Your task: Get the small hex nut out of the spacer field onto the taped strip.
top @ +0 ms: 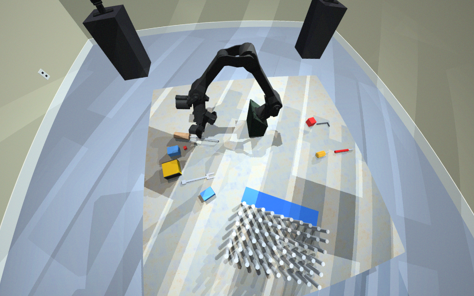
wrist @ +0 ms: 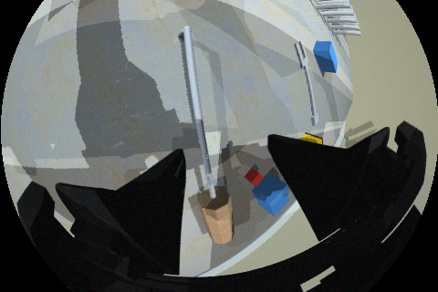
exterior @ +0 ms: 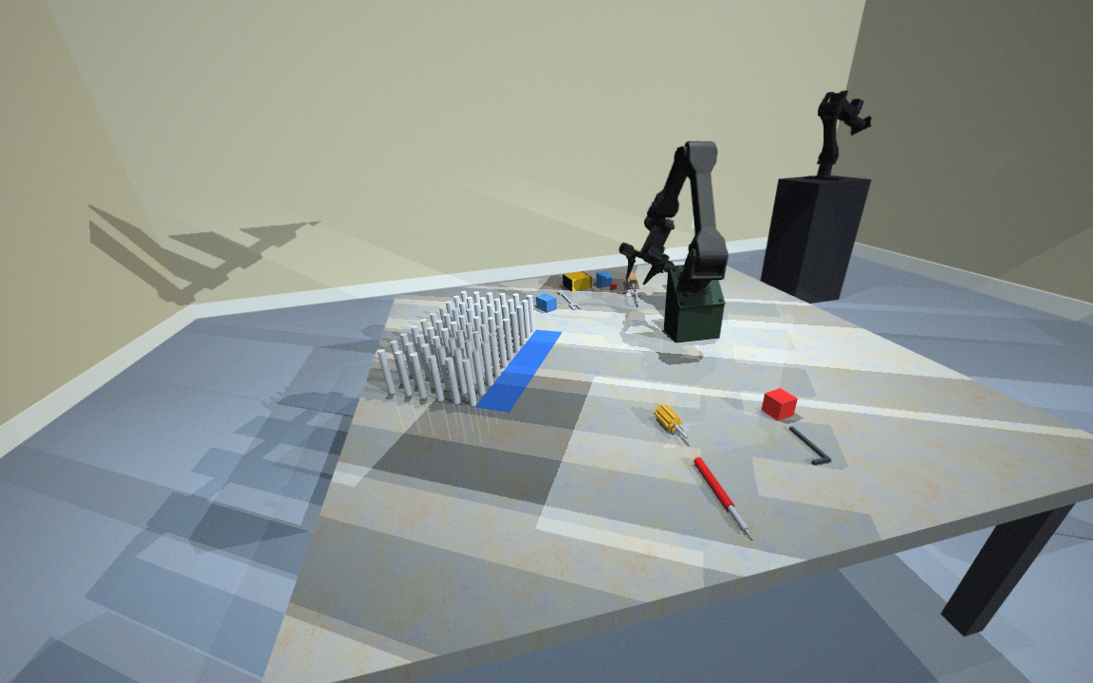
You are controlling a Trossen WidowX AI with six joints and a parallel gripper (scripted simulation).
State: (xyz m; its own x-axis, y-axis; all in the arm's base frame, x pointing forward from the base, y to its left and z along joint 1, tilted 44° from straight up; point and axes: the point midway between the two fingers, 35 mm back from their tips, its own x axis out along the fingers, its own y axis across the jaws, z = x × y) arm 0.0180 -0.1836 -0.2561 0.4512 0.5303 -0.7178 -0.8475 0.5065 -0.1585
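The tiny red cube lies 10 cm to the right of my gripper tip, 5 cm below it and 4 cm ahead of it. From my gripper tip the other things lie so: stubby yellow screwdriver 67 cm to the left, 20 cm ahead, 4 cm below; then blue taped strip 43 cm ahead, 34 cm to the left, 6 cm below; then small wrench 22 cm ahead, 5 cm to the right, 5 cm below.
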